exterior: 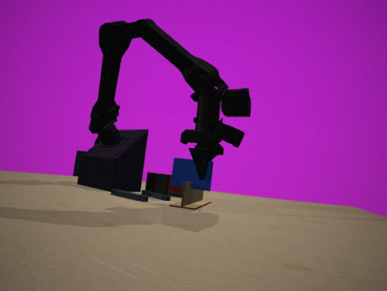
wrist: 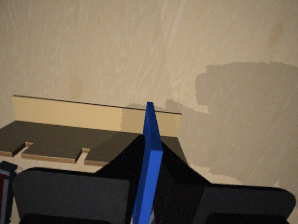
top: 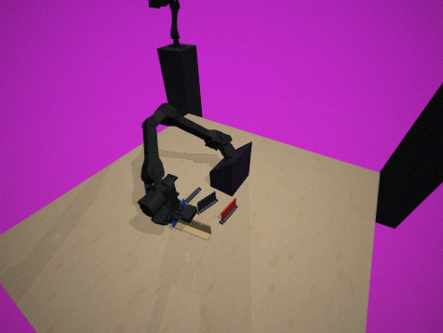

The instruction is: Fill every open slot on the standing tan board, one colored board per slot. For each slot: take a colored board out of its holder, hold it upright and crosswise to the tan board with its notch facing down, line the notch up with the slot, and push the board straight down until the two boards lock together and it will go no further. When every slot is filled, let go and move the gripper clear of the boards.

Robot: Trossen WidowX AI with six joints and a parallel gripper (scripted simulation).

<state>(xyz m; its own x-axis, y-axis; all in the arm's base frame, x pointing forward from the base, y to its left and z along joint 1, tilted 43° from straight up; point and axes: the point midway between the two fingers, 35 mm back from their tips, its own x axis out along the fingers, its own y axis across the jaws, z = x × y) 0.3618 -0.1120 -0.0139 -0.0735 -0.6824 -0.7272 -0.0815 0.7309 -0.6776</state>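
Right now my gripper tip is 160 mm past the black board, 50 mm to the right of it and 40 mm above it. The rest, counted from my gripper tip: blue board 30 mm behind; red board 160 mm to the left, 160 mm behind, 40 mm below; tan board 50 mm to the left, 40 mm below, 30 mm behind.
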